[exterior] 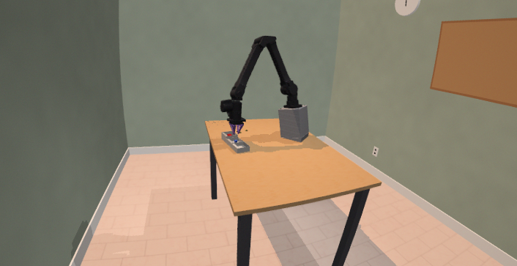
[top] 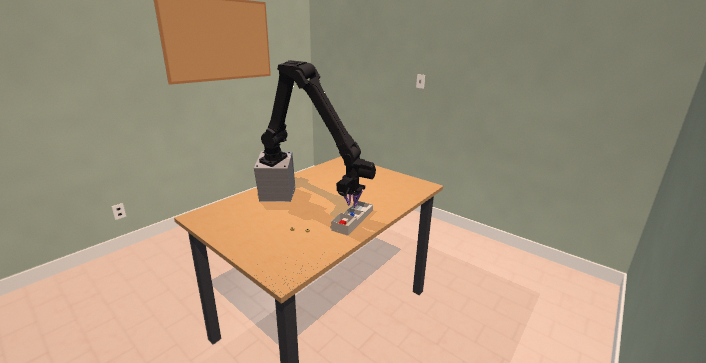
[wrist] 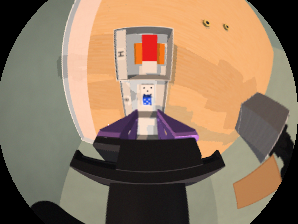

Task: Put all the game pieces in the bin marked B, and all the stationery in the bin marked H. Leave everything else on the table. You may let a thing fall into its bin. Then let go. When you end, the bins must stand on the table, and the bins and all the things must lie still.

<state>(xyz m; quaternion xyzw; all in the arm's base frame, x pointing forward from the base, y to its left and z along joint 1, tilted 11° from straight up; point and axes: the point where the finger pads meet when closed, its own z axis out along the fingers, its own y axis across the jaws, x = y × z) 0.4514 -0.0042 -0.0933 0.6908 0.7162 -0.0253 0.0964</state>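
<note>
Right now the grey bin row is 5 cm below my hand and 1 cm ahead of it. From my hand the other things lie so: red piece (8 cm to the right, 5 cm below); then white domino (7 cm below); then blue piece (6 cm below).
</note>
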